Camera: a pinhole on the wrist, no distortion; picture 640 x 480 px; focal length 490.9 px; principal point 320.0 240.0 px. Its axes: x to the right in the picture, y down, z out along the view. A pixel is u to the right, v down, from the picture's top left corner.
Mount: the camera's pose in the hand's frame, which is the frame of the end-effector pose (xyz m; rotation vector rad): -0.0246 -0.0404 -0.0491 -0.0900 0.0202 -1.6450
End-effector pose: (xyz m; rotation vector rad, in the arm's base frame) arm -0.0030 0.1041 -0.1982 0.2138 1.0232 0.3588
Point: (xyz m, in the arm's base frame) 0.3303 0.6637 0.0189
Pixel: outside the picture
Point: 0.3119 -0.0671 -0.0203
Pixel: 489 175
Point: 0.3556 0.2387 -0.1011
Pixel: 179 391
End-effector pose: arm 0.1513 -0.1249 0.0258 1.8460 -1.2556 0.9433
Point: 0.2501 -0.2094 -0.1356
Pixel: 476 96
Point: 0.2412 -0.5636 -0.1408
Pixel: 285 292
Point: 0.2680 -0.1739 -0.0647
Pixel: 567 220
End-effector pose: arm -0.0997 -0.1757 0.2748 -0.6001 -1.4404 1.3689
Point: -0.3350 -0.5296 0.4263
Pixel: 494 39
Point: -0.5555 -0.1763 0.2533
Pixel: 133 381
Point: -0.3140 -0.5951 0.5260
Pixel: 619 19
